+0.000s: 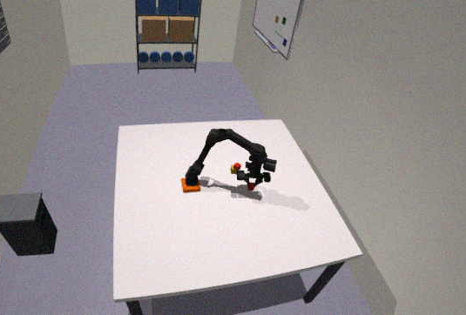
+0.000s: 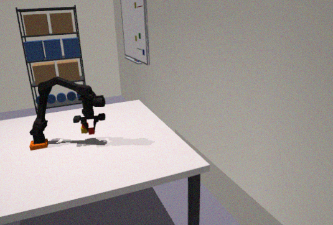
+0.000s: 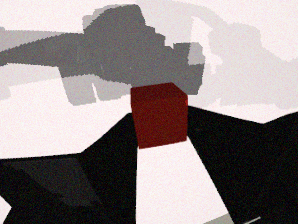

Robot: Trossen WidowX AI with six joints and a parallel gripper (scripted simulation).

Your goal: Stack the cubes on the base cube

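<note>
Right now my gripper tip is 10 mm past the red cube, 210 mm to the right of it and 40 mm above it. The rest, counted from my gripper tip: yellow base cube 20 mm behind, 220 mm to the left, 70 mm below.
</note>
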